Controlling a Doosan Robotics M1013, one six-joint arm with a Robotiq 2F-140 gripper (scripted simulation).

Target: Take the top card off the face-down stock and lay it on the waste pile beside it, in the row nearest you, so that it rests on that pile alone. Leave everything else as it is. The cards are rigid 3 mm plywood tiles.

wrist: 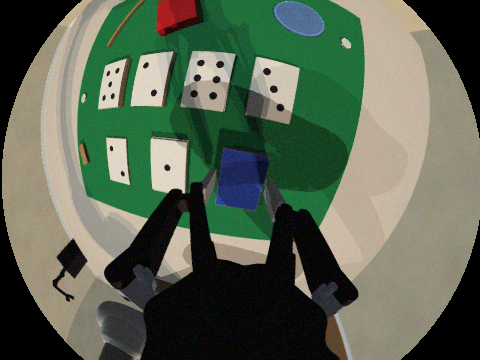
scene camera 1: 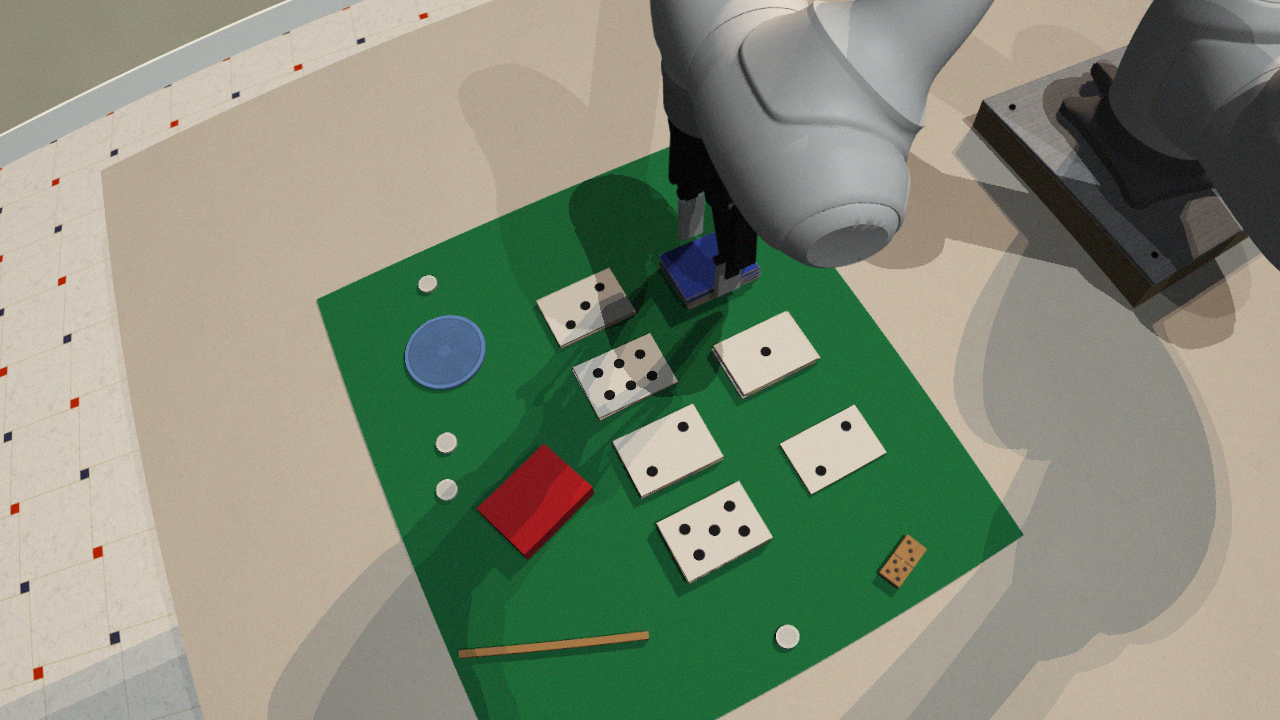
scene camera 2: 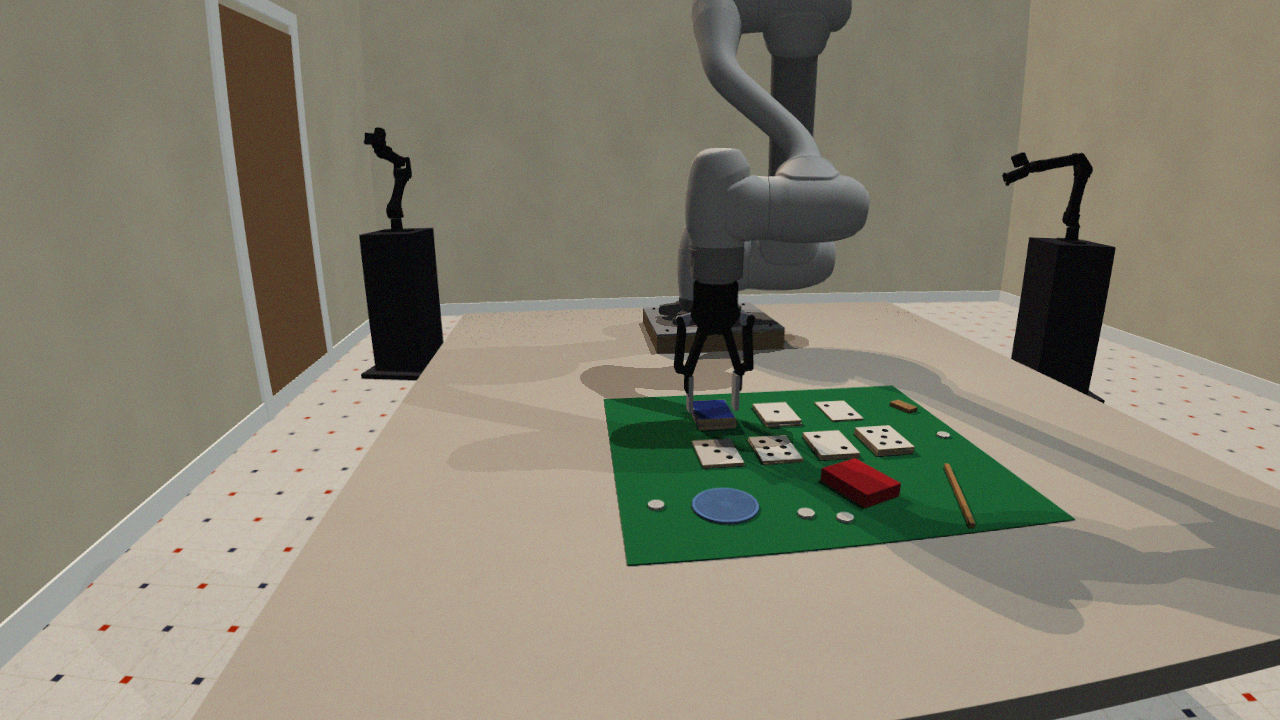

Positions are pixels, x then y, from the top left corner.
gripper: wrist; scene camera 1; scene camera 2 712,409
same spot on gripper: (wrist: 132,274) = (scene camera 1: 731,208)
